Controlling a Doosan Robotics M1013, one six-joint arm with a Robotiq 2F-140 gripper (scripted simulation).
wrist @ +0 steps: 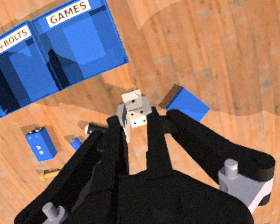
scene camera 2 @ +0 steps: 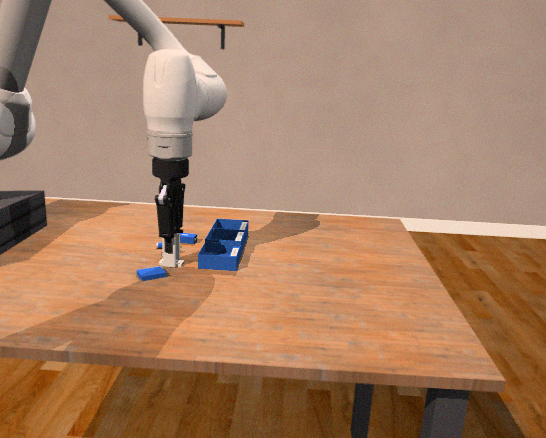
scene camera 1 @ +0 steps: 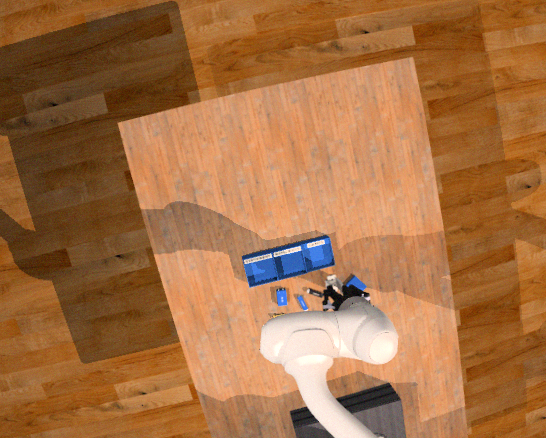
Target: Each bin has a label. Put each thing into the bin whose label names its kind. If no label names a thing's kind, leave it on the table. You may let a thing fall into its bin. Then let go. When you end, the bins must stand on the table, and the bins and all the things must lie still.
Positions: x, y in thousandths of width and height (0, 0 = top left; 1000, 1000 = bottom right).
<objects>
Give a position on a blue rectangular battery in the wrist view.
141, 627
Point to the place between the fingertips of the gripper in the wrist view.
At 484, 484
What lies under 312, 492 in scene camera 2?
The gripper.
</objects>
